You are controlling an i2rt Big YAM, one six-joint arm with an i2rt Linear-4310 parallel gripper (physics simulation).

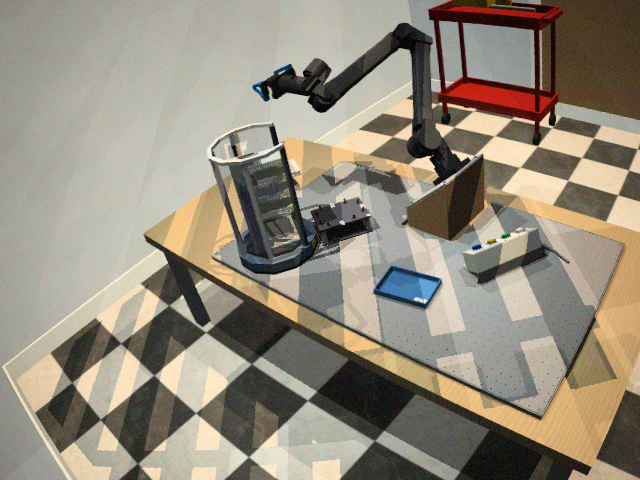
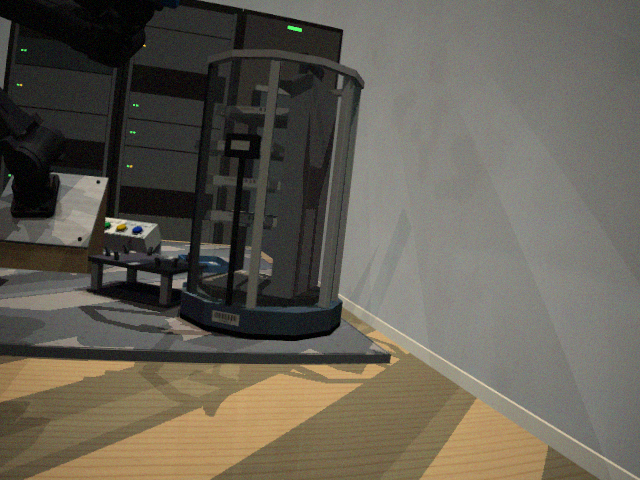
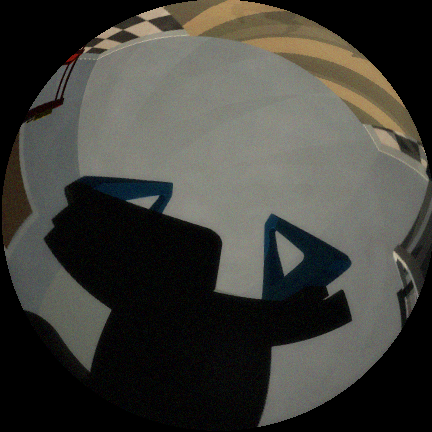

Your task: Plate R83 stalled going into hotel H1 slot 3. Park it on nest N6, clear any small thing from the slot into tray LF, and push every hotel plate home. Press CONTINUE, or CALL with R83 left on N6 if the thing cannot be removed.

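Where they show: gripper, fingertip midpoint: (image 1: 263,80) (image 3: 220,203); arm's base, origin of the base link: (image 1: 453,173) (image 2: 36,197).
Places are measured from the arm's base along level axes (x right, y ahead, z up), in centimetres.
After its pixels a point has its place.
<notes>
My gripper (image 1: 268,79) @[x 55.7, y 18.2, z 32.2 cm] (image 3: 220,203) @[x 55.7, y 18.2, z 32.2 cm] is open and empty, high above the far left of the table, above and behind the clear enclosure (image 1: 276,261) @[x 30.8, y 50.6, z -9.5 cm] (image 2: 268,321) @[x 51.5, y 40.7, z -11.0 cm] with its blue base. Inside that, a hotel tower (image 1: 273,198) @[x 34.2, y 42.9, z 6.8 cm] holds several stacked plates (image 2: 235,180); slot numbers, R83 and any small thing in a slot cannot be made out. A dark raised stand (image 1: 343,212) @[x 26.3, y 24.2, z -7.5 cm] (image 2: 136,258) @[x 26.2, y 22.8, z -7.6 cm] with pegs is beside the enclosure; its label is unreadable. A blue tray (image 1: 408,281) (image 2: 211,264) lies nearer the front. A white button box (image 1: 504,252) @[x -26.3, y 19.5, z -7.5 cm] (image 2: 147,236) @[x -16.3, y 24.2, z -8.2 cm] has coloured buttons.
The arm's base sits on a slanted wooden wedge (image 1: 442,212) @[x -3.6, y 14.2, z -4.7 cm] (image 2: 51,258) @[x 9.7, y 5.7, z -11.3 cm] behind the tray. A small white item (image 1: 294,167) @[x 32.2, y 34.3, z 12.8 cm] shows partly behind the enclosure. A red cart (image 1: 485,16) (image 3: 47,107) stands behind the table. Dark server racks (image 2: 160,118) stand beyond it. A wall is beside the enclosure.
</notes>
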